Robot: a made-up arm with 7 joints. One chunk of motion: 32 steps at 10 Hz.
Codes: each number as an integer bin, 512 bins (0 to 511) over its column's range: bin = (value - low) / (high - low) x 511, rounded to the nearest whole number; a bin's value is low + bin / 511 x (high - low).
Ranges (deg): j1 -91.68..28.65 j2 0..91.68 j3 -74.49..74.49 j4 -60.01..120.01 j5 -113..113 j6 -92.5..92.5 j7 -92.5..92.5
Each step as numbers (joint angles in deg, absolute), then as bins.
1 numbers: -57.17 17.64 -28.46 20.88 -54.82 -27.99 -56.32
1 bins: 147 98 158 230 132 178 100
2 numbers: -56.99 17.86 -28.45 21.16 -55.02 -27.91 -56.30
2 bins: 147 100 158 230 131 178 100
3 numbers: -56.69 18.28 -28.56 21.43 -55.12 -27.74 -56.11
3 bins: 149 102 158 231 131 179 101
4 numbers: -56.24 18.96 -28.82 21.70 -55.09 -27.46 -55.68
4 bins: 151 106 157 232 131 180 102
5 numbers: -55.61 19.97 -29.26 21.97 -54.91 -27.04 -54.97
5 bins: 153 111 155 233 131 181 104
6 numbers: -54.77 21.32 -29.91 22.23 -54.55 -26.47 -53.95
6 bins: 157 119 153 233 132 182 106
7 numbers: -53.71 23.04 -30.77 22.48 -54.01 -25.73 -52.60
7 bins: 161 128 150 234 133 184 110
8 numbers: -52.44 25.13 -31.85 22.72 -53.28 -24.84 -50.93
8 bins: 167 140 146 235 135 187 115
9 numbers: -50.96 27.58 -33.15 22.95 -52.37 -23.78 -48.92
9 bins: 173 154 142 235 137 190 120
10 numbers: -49.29 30.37 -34.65 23.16 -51.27 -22.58 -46.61
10 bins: 180 169 137 236 140 193 127
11 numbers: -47.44 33.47 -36.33 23.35 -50.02 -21.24 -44.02
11 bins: 188 187 131 237 142 197 134
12 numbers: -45.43 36.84 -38.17 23.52 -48.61 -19.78 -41.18
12 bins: 196 205 125 237 146 201 142
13 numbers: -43.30 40.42 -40.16 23.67 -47.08 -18.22 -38.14
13 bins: 205 225 118 238 149 205 150
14 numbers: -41.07 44.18 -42.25 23.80 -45.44 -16.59 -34.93
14 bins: 215 246 111 238 153 210 159
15 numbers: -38.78 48.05 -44.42 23.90 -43.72 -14.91 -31.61
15 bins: 225 268 103 238 157 214 168
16 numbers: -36.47 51.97 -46.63 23.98 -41.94 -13.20 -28.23
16 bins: 234 290 96 238 161 219 178
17 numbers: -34.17 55.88 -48.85 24.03 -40.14 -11.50 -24.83
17 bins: 244 311 88 239 165 224 187
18 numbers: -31.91 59.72 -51.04 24.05 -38.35 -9.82 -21.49
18 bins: 254 333 80 239 169 228 196
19 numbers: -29.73 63.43 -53.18 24.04 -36.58 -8.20 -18.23
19 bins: 263 354 73 239 173 233 205
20 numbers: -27.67 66.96 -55.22 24.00 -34.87 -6.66 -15.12
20 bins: 272 373 66 238 177 237 214
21 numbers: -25.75 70.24 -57.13 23.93 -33.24 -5.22 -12.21
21 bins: 280 391 60 238 180 241 222
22 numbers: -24.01 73.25 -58.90 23.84 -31.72 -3.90 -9.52
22 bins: 287 408 53 238 184 245 229
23 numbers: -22.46 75.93 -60.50 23.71 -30.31 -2.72 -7.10
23 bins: 294 423 48 238 187 248 236
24 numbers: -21.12 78.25 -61.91 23.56 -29.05 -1.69 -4.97
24 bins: 300 436 43 237 190 251 242
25 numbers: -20.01 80.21 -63.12 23.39 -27.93 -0.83 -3.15
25 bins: 304 447 39 237 192 253 247
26 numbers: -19.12 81.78 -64.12 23.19 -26.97 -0.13 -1.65
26 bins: 308 456 36 236 195 255 251
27 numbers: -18.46 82.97 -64.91 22.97 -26.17 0.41 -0.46
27 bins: 311 462 33 236 196 257 254
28 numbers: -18.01 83.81 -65.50 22.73 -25.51 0.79 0.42
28 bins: 313 467 31 235 198 258 257
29 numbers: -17.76 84.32 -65.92 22.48 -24.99 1.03 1.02
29 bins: 314 470 29 234 199 258 258
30 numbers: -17.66 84.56 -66.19 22.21 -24.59 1.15 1.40
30 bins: 314 471 28 233 200 259 259
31 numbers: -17.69 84.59 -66.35 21.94 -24.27 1.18 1.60
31 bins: 314 471 28 233 201 259 260
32 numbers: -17.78 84.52 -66.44 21.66 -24.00 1.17 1.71
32 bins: 314 471 28 232 201 259 260
